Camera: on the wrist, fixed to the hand. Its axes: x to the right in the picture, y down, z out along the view.
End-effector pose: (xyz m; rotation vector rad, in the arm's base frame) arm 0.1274 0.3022 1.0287 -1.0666 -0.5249 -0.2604
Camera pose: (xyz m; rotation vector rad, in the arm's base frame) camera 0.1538 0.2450 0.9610 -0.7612 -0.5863 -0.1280
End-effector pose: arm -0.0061 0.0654 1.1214 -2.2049 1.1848 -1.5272
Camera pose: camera -0.0980 0.0744 1.1263 -2.0043 0.8612 -1.5205
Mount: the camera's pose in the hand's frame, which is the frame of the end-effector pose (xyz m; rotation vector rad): -0.0159 0.0366 -0.0834 0.3263 -0.0543 0.0136
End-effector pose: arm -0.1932 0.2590 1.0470 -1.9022 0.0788 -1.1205
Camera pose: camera -0.2499 0.1893 1.0255 -1.6361 -0.1151 -1.0042
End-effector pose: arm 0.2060 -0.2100 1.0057 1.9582 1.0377 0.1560
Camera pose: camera 0.1787 -0.1767 1.0875 2.2484 1.0661 -0.0637
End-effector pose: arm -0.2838 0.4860 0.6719 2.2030 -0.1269 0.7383
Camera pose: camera -0.3475 0.5187 0.7304 2.5350 -0.0509 0.7493
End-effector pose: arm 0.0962 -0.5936 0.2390 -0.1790 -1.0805 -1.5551
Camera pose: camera 0.1684 -0.6374 0.2014 -0.0055 -1.3557 -1.3463
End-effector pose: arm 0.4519 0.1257 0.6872 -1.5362 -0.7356 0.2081
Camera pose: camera 0.4970 0.0503 0.6585 -1.2291 -0.6962 0.3631
